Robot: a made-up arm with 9 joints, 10 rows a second.
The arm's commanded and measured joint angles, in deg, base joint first. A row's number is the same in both.
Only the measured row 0 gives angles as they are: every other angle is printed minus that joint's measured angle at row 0.
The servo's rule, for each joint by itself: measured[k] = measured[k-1] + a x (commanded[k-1-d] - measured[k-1]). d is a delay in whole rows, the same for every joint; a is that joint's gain. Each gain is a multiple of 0.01, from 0.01 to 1. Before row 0 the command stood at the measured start. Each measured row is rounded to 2 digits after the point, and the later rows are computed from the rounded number. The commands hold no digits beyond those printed.
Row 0, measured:
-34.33 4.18 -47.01 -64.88 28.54 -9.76 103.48 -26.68 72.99
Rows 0 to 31, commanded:
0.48 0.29 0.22 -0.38 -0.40 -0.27 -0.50 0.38 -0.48
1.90 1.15 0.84 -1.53 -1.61 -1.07 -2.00 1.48 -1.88
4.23 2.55 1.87 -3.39 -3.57 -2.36 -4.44 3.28 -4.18
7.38 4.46 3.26 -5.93 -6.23 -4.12 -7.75 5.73 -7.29
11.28 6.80 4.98 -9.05 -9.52 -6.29 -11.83 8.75 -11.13
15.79 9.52 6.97 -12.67 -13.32 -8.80 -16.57 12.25 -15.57
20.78 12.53 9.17 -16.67 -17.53 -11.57 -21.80 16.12 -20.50
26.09 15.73 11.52 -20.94 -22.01 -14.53 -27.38 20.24 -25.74
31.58 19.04 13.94 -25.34 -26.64 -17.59 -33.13 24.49 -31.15
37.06 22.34 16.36 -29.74 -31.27 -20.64 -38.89 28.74 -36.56
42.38 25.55 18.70 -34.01 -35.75 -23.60 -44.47 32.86 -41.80
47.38 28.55 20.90 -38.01 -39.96 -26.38 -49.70 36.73 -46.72
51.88 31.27 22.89 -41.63 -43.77 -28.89 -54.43 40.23 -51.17
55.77 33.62 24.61 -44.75 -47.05 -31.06 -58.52 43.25 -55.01
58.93 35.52 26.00 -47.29 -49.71 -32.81 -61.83 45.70 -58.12
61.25 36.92 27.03 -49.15 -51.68 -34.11 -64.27 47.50 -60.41
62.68 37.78 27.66 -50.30 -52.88 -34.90 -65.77 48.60 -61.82
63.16 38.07 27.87 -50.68 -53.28 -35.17 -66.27 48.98 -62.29
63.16 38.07 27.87 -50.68 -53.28 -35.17 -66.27 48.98 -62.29
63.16 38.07 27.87 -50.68 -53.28 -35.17 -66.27 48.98 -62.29
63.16 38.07 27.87 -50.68 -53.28 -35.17 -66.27 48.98 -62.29
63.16 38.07 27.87 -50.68 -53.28 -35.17 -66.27 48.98 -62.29
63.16 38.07 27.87 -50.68 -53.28 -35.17 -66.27 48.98 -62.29
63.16 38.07 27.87 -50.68 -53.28 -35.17 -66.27 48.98 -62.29
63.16 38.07 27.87 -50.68 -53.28 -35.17 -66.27 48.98 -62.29
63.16 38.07 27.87 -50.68 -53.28 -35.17 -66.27 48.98 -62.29
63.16 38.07 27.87 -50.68 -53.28 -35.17 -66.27 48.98 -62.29
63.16 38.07 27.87 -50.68 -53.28 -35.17 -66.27 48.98 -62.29
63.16 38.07 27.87 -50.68 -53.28 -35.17 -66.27 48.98 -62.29
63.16 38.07 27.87 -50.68 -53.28 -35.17 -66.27 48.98 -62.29
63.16 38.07 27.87 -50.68 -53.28 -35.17 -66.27 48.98 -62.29
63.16 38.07 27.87 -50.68 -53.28 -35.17 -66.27 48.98 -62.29
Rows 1 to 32, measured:
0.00 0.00 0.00 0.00 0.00 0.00 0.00 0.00 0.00
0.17 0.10 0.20 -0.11 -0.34 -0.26 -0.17 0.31 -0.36
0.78 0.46 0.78 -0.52 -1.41 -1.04 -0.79 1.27 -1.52
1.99 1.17 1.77 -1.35 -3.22 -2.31 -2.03 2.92 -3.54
3.88 2.29 3.13 -2.68 -5.75 -4.05 -3.97 5.22 -6.39
6.47 3.82 4.81 -4.53 -8.92 -6.20 -6.64 8.11 -9.99
9.73 5.76 6.78 -6.89 -12.62 -8.70 -10.02 11.50 -14.23
13.60 8.06 8.95 -9.73 -16.74 -11.46 -14.03 15.29 -19.00
17.97 10.67 11.29 -12.98 -21.17 -14.41 -18.57 19.35 -24.12
22.73 13.52 13.70 -16.56 -25.76 -17.46 -23.52 23.56 -29.46
27.75 16.52 16.12 -20.38 -30.39 -20.51 -28.75 27.81 -34.86
32.87 19.59 18.47 -24.33 -34.89 -23.48 -34.09 31.95 -40.13
37.95 22.64 20.68 -28.30 -39.15 -26.26 -39.40 35.87 -45.14
42.83 25.57 22.69 -32.17 -43.03 -28.78 -44.51 39.45 -49.72
47.36 28.31 24.44 -35.82 -46.41 -30.97 -49.27 42.57 -53.74
51.41 30.76 25.86 -39.15 -49.18 -32.74 -53.54 45.14 -57.07
54.85 32.85 26.92 -42.05 -51.28 -34.06 -57.19 47.08 -59.61
57.59 34.53 27.59 -44.44 -52.62 -34.87 -60.11 48.33 -61.29
59.54 35.73 27.84 -46.25 -53.17 -35.16 -62.20 48.86 -62.05
60.81 36.53 27.87 -47.53 -53.26 -35.17 -63.58 48.96 -62.23
61.63 37.05 27.87 -48.44 -53.28 -35.17 -64.49 48.98 -62.28
62.17 37.40 27.87 -49.09 -53.28 -35.17 -65.10 48.98 -62.29
62.52 37.63 27.87 -49.55 -53.28 -35.17 -65.50 48.98 -62.29
62.74 37.78 27.87 -49.88 -53.28 -35.17 -65.76 48.98 -62.29
62.89 37.88 27.87 -50.11 -53.28 -35.17 -65.93 48.98 -62.29
62.98 37.94 27.87 -50.28 -53.28 -35.17 -66.05 48.98 -62.29
63.04 37.98 27.87 -50.40 -53.28 -35.17 -66.12 48.98 -62.29
63.08 38.01 27.87 -50.48 -53.28 -35.17 -66.17 48.98 -62.29
63.11 38.03 27.87 -50.54 -53.28 -35.17 -66.20 48.98 -62.29
63.13 38.04 27.87 -50.58 -53.28 -35.17 -66.22 48.98 -62.29
63.14 38.05 27.87 -50.61 -53.28 -35.17 -66.24 48.98 -62.29
63.15 38.06 27.87 -50.63 -53.28 -35.17 -66.25 48.98 -62.29
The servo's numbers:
d 1
a 0.35 0.34 0.91 0.29 0.84 0.96 0.34 0.82 0.76

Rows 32 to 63, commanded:
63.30 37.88 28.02 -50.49 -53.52 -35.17 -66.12 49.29 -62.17
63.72 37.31 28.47 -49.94 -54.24 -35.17 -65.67 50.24 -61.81
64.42 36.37 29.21 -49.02 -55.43 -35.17 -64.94 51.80 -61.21
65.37 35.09 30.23 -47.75 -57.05 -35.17 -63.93 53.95 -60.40
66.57 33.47 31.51 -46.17 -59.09 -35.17 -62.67 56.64 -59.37
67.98 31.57 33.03 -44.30 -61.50 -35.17 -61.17 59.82 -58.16
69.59 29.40 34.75 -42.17 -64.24 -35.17 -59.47 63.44 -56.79
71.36 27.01 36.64 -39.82 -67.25 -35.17 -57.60 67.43 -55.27
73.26 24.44 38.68 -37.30 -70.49 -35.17 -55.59 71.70 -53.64
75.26 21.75 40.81 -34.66 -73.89 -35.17 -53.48 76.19 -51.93
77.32 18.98 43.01 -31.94 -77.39 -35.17 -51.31 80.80 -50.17
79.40 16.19 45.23 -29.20 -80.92 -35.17 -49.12 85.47 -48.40
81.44 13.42 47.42 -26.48 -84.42 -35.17 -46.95 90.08 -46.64
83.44 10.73 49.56 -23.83 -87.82 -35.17 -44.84 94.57 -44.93
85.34 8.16 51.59 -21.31 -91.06 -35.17 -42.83 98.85 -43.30
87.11 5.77 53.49 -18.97 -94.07 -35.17 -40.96 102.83 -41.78
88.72 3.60 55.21 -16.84 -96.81 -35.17 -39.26 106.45 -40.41
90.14 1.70 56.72 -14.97 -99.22 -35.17 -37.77 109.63 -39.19
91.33 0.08 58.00 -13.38 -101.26 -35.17 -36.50 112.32 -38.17
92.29 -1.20 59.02 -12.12 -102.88 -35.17 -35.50 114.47 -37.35
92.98 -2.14 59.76 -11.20 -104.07 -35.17 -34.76 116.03 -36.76
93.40 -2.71 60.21 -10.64 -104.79 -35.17 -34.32 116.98 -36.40
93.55 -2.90 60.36 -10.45 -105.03 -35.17 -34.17 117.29 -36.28
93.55 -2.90 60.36 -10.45 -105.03 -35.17 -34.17 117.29 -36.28
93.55 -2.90 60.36 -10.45 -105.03 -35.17 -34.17 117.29 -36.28
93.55 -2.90 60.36 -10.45 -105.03 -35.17 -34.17 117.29 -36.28
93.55 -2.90 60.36 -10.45 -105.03 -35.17 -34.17 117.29 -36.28
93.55 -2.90 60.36 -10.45 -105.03 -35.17 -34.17 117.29 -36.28
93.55 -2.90 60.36 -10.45 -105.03 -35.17 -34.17 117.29 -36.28
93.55 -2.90 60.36 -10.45 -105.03 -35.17 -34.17 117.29 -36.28
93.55 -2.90 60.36 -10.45 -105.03 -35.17 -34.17 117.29 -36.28
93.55 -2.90 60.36 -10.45 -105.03 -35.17 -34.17 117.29 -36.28
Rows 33 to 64, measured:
63.15 38.06 27.87 -50.64 -53.28 -35.17 -66.26 48.98 -62.29
63.20 38.00 28.01 -50.60 -53.48 -35.17 -66.21 49.23 -62.20
63.38 37.77 28.43 -50.41 -54.12 -35.17 -66.03 50.06 -61.90
63.74 37.29 29.14 -50.01 -55.22 -35.17 -65.66 51.49 -61.38
64.31 36.54 30.13 -49.35 -56.76 -35.17 -65.07 53.51 -60.64
65.10 35.50 31.39 -48.43 -58.72 -35.17 -64.25 56.08 -59.67
66.11 34.16 32.88 -47.23 -61.06 -35.17 -63.20 59.15 -58.52
67.33 32.54 34.58 -45.76 -63.73 -35.17 -61.93 62.67 -57.21
68.74 30.66 36.45 -44.04 -66.69 -35.17 -60.46 66.57 -55.74
70.32 28.55 38.48 -42.09 -69.88 -35.17 -58.80 70.78 -54.14
72.05 26.24 40.60 -39.94 -73.25 -35.17 -56.99 75.22 -52.46
73.89 23.77 42.79 -37.62 -76.73 -35.17 -55.06 79.80 -50.72
75.82 21.19 45.01 -35.18 -80.25 -35.17 -53.04 84.45 -48.96
77.79 18.55 47.20 -32.66 -83.75 -35.17 -50.97 89.07 -47.20
79.77 15.89 49.35 -30.10 -87.17 -35.17 -48.89 93.58 -45.47
81.72 13.26 51.39 -27.55 -90.44 -35.17 -46.83 97.90 -43.82
83.61 10.71 53.30 -25.06 -93.49 -35.17 -44.83 101.94 -42.27
85.40 8.29 55.04 -22.68 -96.28 -35.17 -42.94 105.64 -40.86
87.06 6.05 56.57 -20.44 -98.75 -35.17 -41.18 108.91 -39.59
88.55 4.02 57.87 -18.39 -100.86 -35.17 -39.59 111.71 -38.51
89.86 2.25 58.92 -16.57 -102.56 -35.17 -38.20 113.97 -37.63
90.95 0.76 59.68 -15.01 -103.83 -35.17 -37.03 115.66 -36.97
91.81 -0.42 60.16 -13.74 -104.64 -35.17 -36.11 116.74 -36.54
92.42 -1.26 60.34 -12.79 -104.97 -35.17 -35.45 117.19 -36.34
92.82 -1.82 60.36 -12.11 -105.02 -35.17 -35.01 117.27 -36.29
93.08 -2.19 60.36 -11.63 -105.03 -35.17 -34.72 117.29 -36.28
93.24 -2.43 60.36 -11.29 -105.03 -35.17 -34.53 117.29 -36.28
93.35 -2.59 60.36 -11.05 -105.03 -35.17 -34.41 117.29 -36.28
93.42 -2.70 60.36 -10.88 -105.03 -35.17 -34.33 117.29 -36.28
93.47 -2.77 60.36 -10.76 -105.03 -35.17 -34.28 117.29 -36.28
93.50 -2.81 60.36 -10.67 -105.03 -35.17 -34.24 117.29 -36.28
93.52 -2.84 60.36 -10.61 -105.03 -35.17 -34.22 117.29 -36.28

